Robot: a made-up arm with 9 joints. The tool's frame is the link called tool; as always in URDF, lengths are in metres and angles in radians. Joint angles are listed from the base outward.
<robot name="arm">
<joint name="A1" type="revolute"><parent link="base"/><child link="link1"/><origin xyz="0 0 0.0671" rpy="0 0 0"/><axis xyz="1 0 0"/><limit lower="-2.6" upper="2.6"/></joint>
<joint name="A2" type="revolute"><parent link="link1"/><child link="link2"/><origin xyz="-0.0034 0.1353 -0.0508" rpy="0 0 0"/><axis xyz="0 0 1"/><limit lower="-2.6" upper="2.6"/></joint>
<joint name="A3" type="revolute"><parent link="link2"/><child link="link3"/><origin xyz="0.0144 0.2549 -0.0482" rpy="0 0 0"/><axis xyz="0 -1 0"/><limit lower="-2.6" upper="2.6"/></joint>
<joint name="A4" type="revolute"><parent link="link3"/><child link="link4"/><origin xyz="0.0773 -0.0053 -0.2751" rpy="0 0 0"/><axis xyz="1 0 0"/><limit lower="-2.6" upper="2.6"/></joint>
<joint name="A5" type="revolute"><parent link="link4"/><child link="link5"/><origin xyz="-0.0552 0.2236 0.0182" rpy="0 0 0"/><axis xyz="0 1 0"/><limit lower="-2.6" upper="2.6"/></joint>
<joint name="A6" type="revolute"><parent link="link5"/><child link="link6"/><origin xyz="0.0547 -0.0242 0.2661" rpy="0 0 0"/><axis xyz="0 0 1"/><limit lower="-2.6" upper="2.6"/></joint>
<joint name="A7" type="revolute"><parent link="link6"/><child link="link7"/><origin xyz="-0.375 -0.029 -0.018" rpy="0 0 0"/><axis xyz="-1 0 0"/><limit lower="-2.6" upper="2.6"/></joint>
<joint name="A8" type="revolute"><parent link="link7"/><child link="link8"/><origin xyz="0.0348 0.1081 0.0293" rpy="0 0 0"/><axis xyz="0 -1 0"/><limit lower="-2.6" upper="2.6"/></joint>
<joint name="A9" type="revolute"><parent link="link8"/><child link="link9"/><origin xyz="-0.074 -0.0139 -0.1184" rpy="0 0 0"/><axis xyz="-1 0 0"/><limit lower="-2.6" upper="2.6"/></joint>
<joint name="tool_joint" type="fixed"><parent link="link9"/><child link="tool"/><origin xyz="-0.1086 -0.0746 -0.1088" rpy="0 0 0"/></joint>
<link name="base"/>
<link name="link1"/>
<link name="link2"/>
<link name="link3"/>
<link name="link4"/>
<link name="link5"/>
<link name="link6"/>
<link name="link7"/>
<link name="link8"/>
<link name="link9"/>
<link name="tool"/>
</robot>
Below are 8 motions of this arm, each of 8 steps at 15 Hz.
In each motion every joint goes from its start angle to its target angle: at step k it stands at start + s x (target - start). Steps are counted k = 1, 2, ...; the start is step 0. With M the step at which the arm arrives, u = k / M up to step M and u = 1 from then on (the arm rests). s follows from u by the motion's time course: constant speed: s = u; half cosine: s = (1 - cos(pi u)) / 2; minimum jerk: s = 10 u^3 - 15 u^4 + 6 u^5.
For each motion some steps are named. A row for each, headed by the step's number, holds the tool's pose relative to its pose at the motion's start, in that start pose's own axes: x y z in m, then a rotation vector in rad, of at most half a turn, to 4 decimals.
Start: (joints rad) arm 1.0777 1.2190 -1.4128 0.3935 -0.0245 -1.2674 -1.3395 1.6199 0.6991
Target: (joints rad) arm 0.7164 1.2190 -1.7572 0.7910 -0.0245 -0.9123 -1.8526 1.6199 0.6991
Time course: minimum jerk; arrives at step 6
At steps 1, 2, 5, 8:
1: -0.0021 0.0070 -0.0015 -0.0187 0.0033 0.0007
2: -0.0133 0.0436 -0.0112 -0.1145 0.0167 -0.0065
5: -0.0588 0.2238 -0.1139 -0.5425 0.0052 -0.2446
8: -0.0598 0.2325 -0.1213 -0.5606 0.0016 -0.2640

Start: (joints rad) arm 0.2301 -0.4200 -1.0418 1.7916 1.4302 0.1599 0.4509 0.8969 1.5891
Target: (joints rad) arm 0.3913 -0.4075 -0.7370 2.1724 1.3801 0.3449 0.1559 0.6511 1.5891
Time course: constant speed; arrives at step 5
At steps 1, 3, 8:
1: -0.0029 0.0063 -0.0366 0.1264 -0.0568 0.0234
3: 0.0071 0.0300 -0.1159 0.3869 -0.1859 0.0965
8: 0.0396 0.0726 -0.1965 0.6520 -0.3375 0.2015

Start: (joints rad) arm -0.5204 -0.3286 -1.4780 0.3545 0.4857 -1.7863 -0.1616 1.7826 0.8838
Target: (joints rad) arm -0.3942 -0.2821 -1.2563 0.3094 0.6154 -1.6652 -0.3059 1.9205 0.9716
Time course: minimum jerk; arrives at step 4
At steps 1, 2, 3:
1: -0.0039 -0.0050 -0.0041 0.0136 0.0022 -0.0346
2: -0.0177 -0.0242 -0.0203 0.0641 0.0179 -0.1649
3: -0.0298 -0.0438 -0.0374 0.1120 0.0453 -0.2907

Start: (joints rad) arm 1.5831 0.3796 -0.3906 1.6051 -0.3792 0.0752 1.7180 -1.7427 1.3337
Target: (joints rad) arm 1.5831 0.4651 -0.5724 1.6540 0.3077 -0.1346 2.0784 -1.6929 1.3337
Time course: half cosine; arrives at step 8
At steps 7, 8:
7: -0.0951 -0.2472 -0.0453 -0.7507 0.4679 -0.0265
8: -0.0973 -0.2563 -0.0436 -0.7819 0.4836 -0.0329

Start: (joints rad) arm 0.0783 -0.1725 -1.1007 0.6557 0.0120 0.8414 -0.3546 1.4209 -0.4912
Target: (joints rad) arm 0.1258 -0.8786 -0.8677 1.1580 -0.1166 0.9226 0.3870 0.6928 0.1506
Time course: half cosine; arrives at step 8
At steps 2, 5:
2: -0.0071 -0.0227 0.0138 -0.0536 -0.0273 0.0789
5: -0.0327 -0.1635 0.0366 -0.4817 -0.2454 0.3304

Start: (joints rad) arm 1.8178 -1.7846 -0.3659 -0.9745 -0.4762 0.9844 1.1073 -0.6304 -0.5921
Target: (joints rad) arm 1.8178 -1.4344 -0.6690 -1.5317 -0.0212 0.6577 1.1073 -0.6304 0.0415
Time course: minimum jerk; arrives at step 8
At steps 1, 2, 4, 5, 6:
1: -0.0018 -0.0030 0.0044 -0.0154 0.0038 0.0083
2: -0.0116 -0.0185 0.0296 -0.1021 0.0234 0.0525
4: -0.0525 -0.0594 0.1608 -0.5446 0.0948 0.2264
5: -0.0784 -0.0520 0.2416 -0.8267 0.1250 0.3004
6: -0.1025 -0.0279 0.3009 -1.0547 0.1452 0.3421

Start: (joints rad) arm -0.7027 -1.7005 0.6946 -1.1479 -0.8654 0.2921 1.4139 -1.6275 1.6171
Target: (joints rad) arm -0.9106 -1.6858 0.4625 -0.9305 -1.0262 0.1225 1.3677 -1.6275 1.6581
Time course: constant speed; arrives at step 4
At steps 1, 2, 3, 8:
1: -0.0235 -0.0112 0.0008 0.0472 -0.0508 0.0757
2: -0.0466 -0.0251 0.0001 0.0940 -0.1025 0.1520
3: -0.0689 -0.0414 -0.0021 0.1405 -0.1551 0.2288
8: -0.0901 -0.0601 -0.0059 0.1867 -0.2084 0.3059

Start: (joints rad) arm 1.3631 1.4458 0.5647 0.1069 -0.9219 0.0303 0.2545 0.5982 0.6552
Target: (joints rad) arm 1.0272 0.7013 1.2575 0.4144 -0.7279 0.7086 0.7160 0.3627 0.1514
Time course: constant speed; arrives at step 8
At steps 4, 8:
4: -0.0420 -0.0818 -0.2693 -0.0385 -0.3005 0.3775
8: 0.0706 -0.2626 -0.5199 -0.0363 -0.6149 0.8485

